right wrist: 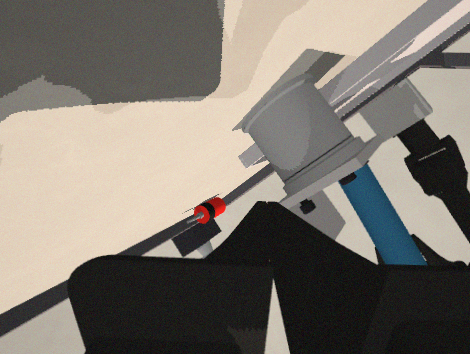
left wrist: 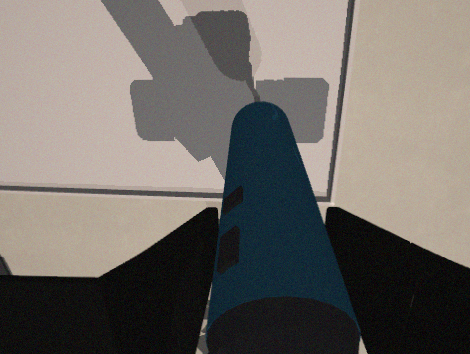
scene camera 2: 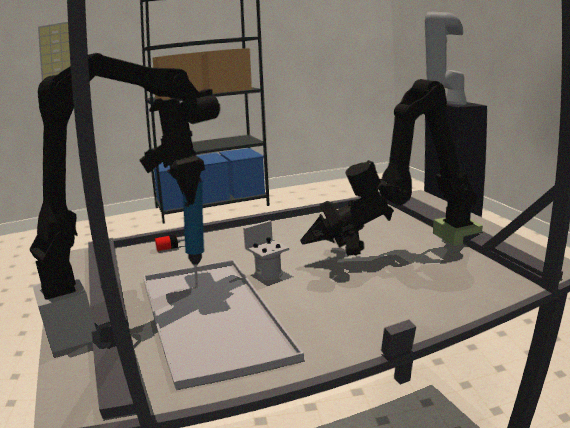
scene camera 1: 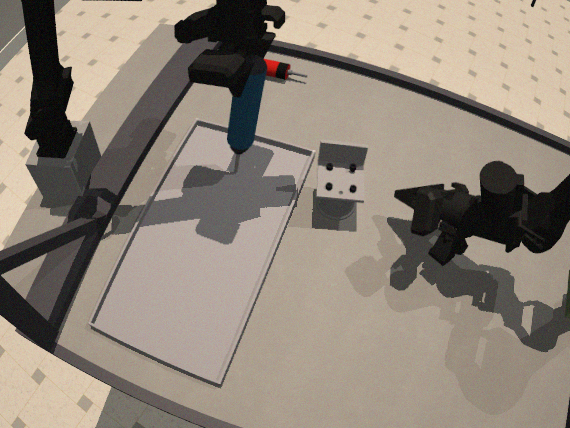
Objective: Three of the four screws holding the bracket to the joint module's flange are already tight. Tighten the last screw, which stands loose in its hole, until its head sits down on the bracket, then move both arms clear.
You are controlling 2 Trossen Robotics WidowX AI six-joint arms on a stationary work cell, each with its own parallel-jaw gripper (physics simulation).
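Places are measured from the left arm's base along level axes (x left, y back, z up), in centimetres.
Where they show: left gripper, fingertip midpoint: (right wrist: 393,242) (left wrist: 271,218) (scene camera 2: 189,202) (scene camera 1: 243,87); right gripper, fingertip midpoint: (right wrist: 265,211) (scene camera 2: 301,242) (scene camera 1: 395,193); left arm's base, origin of the base link: (scene camera 2: 58,289) (scene camera 1: 56,142); right arm's base, origin of the base link: (scene camera 2: 458,222).
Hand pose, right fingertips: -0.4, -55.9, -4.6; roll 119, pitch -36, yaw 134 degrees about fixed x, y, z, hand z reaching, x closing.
Each offset is from my right fingertips to the top centre of the thing, as dx, dy, dz.
The grey bracket (scene camera 1: 341,176) (scene camera 2: 257,235) (right wrist: 326,216) sits on the joint module @[+0.6, +8.7, +0.8] (scene camera 1: 337,210) (scene camera 2: 268,268) (right wrist: 302,132). Four black screw heads show on it in scene camera 1, including a front-left one @[-1.2, +10.4, +1.7] (scene camera 1: 328,186) and a front-right one @[-1.1, +6.9, +1.7] (scene camera 1: 353,189); I cannot tell which stands loose. My left gripper (scene camera 1: 248,76) (scene camera 2: 192,196) (left wrist: 271,218) is shut on the blue screwdriver @[+4.8, +23.8, +19.1] (scene camera 1: 246,112) (scene camera 2: 194,227) (left wrist: 272,200) (right wrist: 384,215), held nearly upright, bit down, above the tray and apart from the bracket. My right gripper (scene camera 1: 398,194) (scene camera 2: 304,241) (right wrist: 265,211) is shut and empty, beside the bracket, to its right in both scene views.
The shallow pale tray @[-8.5, +28.1, -4.0] (scene camera 1: 175,310) (scene camera 2: 225,345) (left wrist: 55,125) lies left of the joint module in scene camera 1. A red tool with two metal prongs @[+29.1, +20.0, -2.1] (scene camera 1: 276,68) (scene camera 2: 164,243) (right wrist: 216,207) lies near the table's far edge. Dark frame rails border the table.
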